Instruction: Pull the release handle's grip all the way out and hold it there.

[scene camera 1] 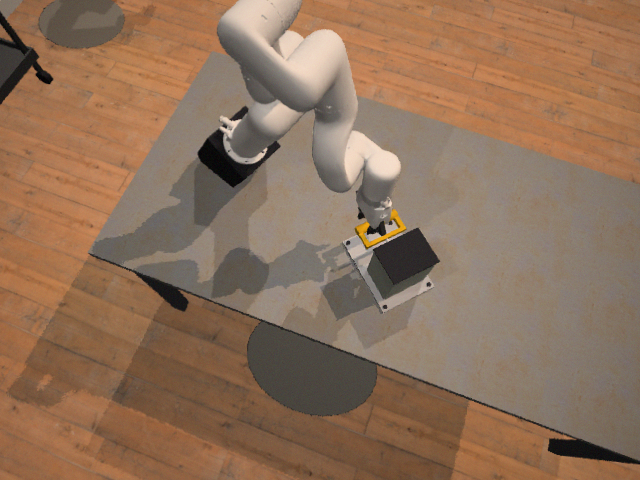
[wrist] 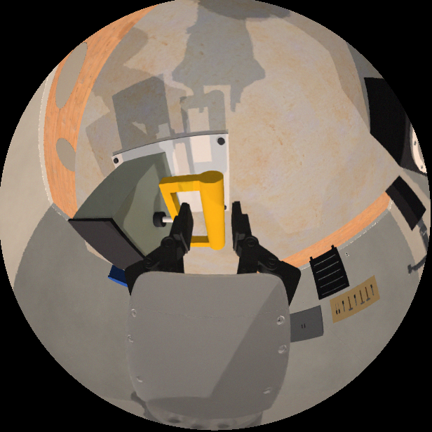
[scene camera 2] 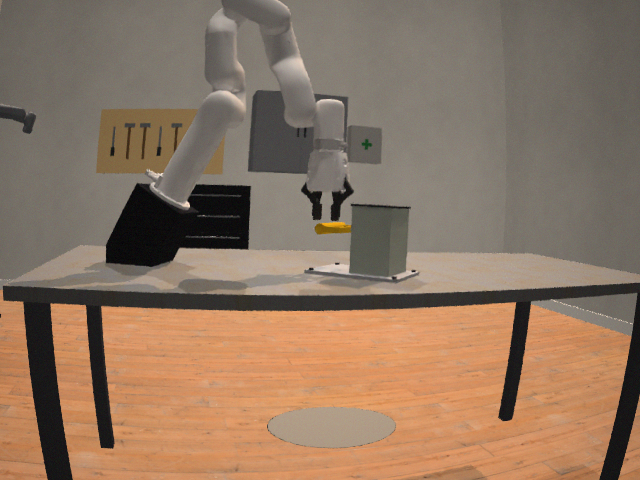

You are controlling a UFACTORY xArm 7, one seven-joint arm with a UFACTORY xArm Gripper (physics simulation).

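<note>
The release handle is a yellow rectangular frame [scene camera 1: 362, 238] [scene camera 2: 328, 227] with a thick round grip bar [wrist: 213, 220] on its outer side. A short pale rod [wrist: 167, 219] joins it to a black collar on the side of a grey-green box [scene camera 1: 405, 255] [scene camera 2: 377, 240] [wrist: 120, 200] with a dark top. My gripper [scene camera 1: 378, 230] [scene camera 2: 326, 212] [wrist: 211, 211] is partly open and points down. Its fingertips hang a little above the handle, one on each side of the grip bar as seen in the wrist view. The rod is hidden in both scene views.
The box stands on a white base plate [scene camera 1: 408, 297] [scene camera 2: 323, 269] [wrist: 202, 150] with dark corner bolts, on a grey table [scene camera 1: 516, 284] [scene camera 2: 465, 268]. The box rises beside the gripper, its top slightly above fingertip height. The arm's black base [scene camera 1: 222, 165] [scene camera 2: 139, 232] stands at the table's other end.
</note>
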